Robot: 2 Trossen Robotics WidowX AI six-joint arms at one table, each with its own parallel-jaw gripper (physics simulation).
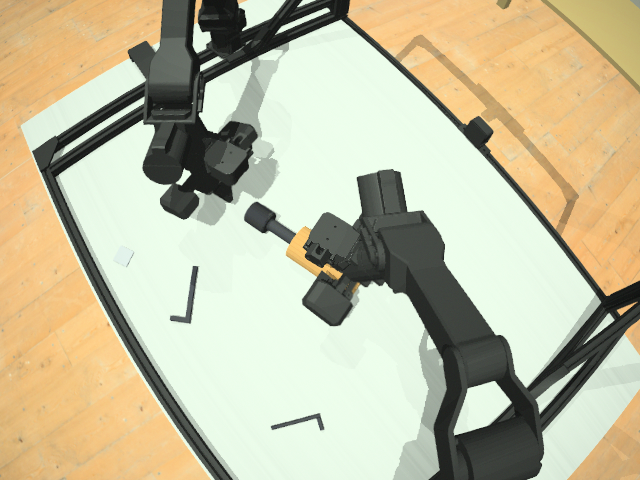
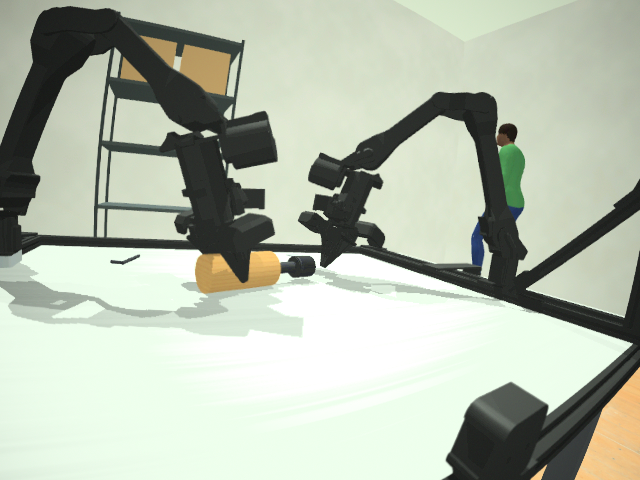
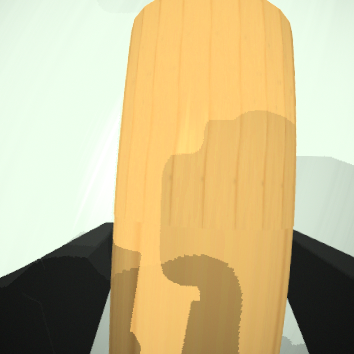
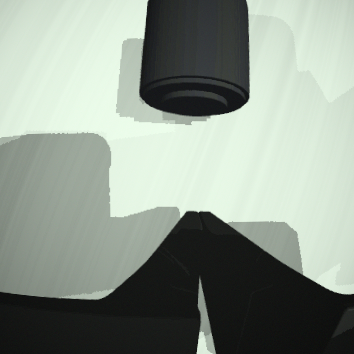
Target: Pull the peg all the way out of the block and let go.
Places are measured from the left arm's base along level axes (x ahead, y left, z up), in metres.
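Pixels of known places: left gripper, fingertip midpoint: (image 1: 331,267) (image 2: 233,277) (image 3: 197,237); right gripper, fingertip midpoint: (image 1: 229,200) (image 2: 322,267) (image 4: 196,222); right arm's base, link origin: (image 1: 225,44) (image 2: 500,284).
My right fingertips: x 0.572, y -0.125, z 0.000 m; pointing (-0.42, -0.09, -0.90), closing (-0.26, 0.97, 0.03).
For each thing: its top centre in the pictures, then the offset to it from my right fingertips. "spot": a spot on its surface instead. Level surfaces: height alone.
- orange wooden cylindrical block, top centre: (image 3: 219,222) (image 1: 329,256) (image 2: 239,253) 0.188 m back, 0.049 m right, 0.037 m up
- dark peg, top centre: (image 1: 280,226) (image 2: 284,256) 0.100 m back, 0.028 m right, 0.027 m up
- small pale square, surface spot: (image 1: 123,256) spot: 0.051 m ahead, 0.205 m left, 0.016 m down
- table, surface height: 0.019 m down
- black box-shaped part, surface spot: (image 2: 504,418) (image 1: 490,130) spot: 0.204 m back, 0.460 m right, 0.035 m up
The orange wooden cylindrical block (image 1: 299,251) (image 2: 266,268) (image 3: 210,90) lies on its side, gripped across its width. My left gripper (image 3: 197,237) (image 2: 238,269) is shut on it. The dark peg (image 1: 259,217) (image 2: 302,266) (image 4: 195,55) sticks out of the block's end, its wide head and a stretch of thinner shaft showing; the rest of the shaft is hidden at the block. My right gripper (image 1: 230,199) (image 2: 325,264) (image 4: 196,222) is shut on nothing, its fingertips together, a short way off the head's end and apart from it.
Two dark L-shaped marks (image 1: 191,299) (image 1: 310,419) and a small pale square (image 1: 123,256) lie on the table (image 1: 232,372). A black frame (image 1: 103,289) runs along the table's edges, with a black box-shaped part (image 1: 478,131) (image 2: 504,418) mounted on it.
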